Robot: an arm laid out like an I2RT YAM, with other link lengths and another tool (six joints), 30 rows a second.
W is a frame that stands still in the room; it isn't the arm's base.
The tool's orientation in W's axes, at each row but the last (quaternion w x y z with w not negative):
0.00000, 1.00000, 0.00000, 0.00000
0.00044, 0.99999, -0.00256, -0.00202
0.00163, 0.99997, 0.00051, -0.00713
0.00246, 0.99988, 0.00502, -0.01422
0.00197, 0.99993, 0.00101, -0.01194
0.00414, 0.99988, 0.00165, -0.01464
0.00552, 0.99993, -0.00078, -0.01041
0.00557, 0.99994, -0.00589, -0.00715
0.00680, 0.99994, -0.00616, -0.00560
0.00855, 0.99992, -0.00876, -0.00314
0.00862, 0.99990, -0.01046, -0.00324
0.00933, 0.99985, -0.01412, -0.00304
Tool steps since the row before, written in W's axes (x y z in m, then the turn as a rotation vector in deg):
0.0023, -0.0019, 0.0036, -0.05, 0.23, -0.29
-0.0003, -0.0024, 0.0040, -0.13, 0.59, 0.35
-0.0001, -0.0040, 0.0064, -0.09, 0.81, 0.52
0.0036, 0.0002, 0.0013, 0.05, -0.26, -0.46
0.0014, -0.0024, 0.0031, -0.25, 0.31, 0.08
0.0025, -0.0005, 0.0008, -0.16, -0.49, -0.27
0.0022, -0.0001, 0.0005, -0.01, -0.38, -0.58
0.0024, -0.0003, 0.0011, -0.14, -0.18, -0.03
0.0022, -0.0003, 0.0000, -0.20, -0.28, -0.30
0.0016, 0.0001, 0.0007, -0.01, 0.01, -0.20
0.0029, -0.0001, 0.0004, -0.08, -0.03, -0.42
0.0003, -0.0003, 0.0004, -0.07, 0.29, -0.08
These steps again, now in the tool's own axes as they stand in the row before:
0.0023, 0.0019, -0.0036, -0.05, -0.23, 0.29
-0.0003, 0.0024, -0.0040, -0.13, -0.59, -0.35
-0.0002, 0.0040, -0.0064, -0.10, -0.81, -0.52
0.0036, -0.0002, -0.0014, 0.06, 0.26, 0.46
0.0013, 0.0024, -0.0031, -0.25, -0.31, -0.08
0.0025, 0.0005, -0.0009, -0.15, 0.49, 0.28
0.0022, 0.0001, -0.0005, 0.00, 0.37, 0.58
0.0024, 0.0003, -0.0011, -0.14, 0.18, 0.03
0.0022, 0.0003, 0.0000, -0.19, 0.28, 0.31
0.0016, -0.0001, -0.0007, -0.01, -0.01, 0.20
0.0029, 0.0000, -0.0004, -0.08, 0.02, 0.42
0.0003, 0.0003, -0.0004, -0.08, -0.29, 0.08

